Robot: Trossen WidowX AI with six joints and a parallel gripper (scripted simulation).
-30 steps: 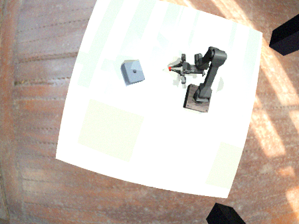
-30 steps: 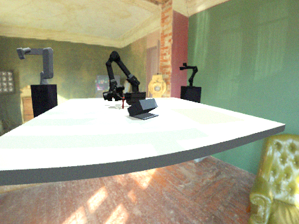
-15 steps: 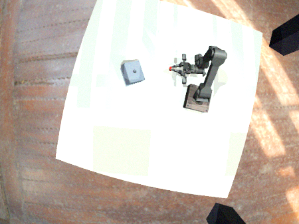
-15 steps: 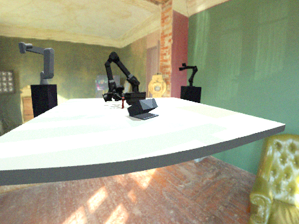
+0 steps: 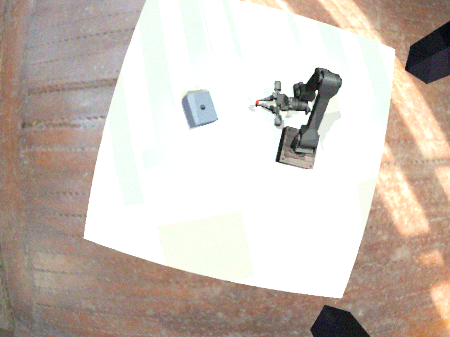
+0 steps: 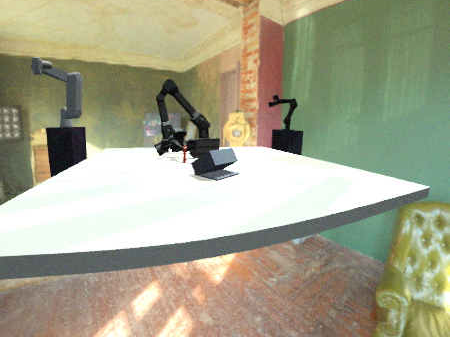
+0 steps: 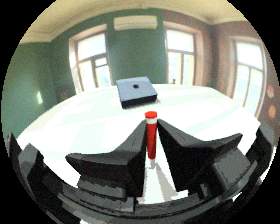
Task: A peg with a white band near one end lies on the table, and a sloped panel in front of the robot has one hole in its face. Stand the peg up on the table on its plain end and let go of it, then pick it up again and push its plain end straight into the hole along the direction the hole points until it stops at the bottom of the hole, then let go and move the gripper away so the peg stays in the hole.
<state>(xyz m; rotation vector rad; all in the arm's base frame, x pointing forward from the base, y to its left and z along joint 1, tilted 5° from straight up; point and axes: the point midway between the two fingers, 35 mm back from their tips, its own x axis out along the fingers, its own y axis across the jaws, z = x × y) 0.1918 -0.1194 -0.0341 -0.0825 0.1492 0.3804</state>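
Right now my gripper tip is 1 cm above the red peg. The rest, counted from my gripper tip: sloped panel: 21 cm ahead, 12 cm to the left, 2 cm below.
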